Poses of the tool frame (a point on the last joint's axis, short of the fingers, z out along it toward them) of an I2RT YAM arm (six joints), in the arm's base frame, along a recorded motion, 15 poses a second.
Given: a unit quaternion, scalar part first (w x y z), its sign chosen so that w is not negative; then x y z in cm.
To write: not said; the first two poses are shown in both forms.
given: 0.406 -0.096 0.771 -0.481 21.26 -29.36 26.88
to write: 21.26 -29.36 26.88 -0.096 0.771 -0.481 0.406
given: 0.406 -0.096 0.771 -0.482 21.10 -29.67 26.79
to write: 21.10 -29.67 26.79 -0.096 0.771 -0.482 0.406
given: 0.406 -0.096 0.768 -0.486 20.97 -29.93 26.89
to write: 20.97 -29.93 26.89 -0.096 0.768 -0.486 0.406
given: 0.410 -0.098 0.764 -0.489 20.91 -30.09 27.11
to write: 20.91 -30.09 27.11 -0.098 0.764 -0.489 0.410
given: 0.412 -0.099 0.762 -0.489 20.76 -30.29 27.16
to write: 20.76 -30.29 27.16 -0.099 0.762 -0.489 0.412
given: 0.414 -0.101 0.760 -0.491 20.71 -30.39 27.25
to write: 20.71 -30.39 27.25 -0.101 0.760 -0.491 0.414
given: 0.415 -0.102 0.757 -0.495 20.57 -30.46 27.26
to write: 20.57 -30.46 27.26 -0.102 0.757 -0.495 0.415
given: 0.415 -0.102 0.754 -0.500 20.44 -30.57 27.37
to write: 20.44 -30.57 27.37 -0.102 0.754 -0.500 0.415
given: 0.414 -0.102 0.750 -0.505 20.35 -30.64 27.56
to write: 20.35 -30.64 27.56 -0.102 0.750 -0.505 0.414
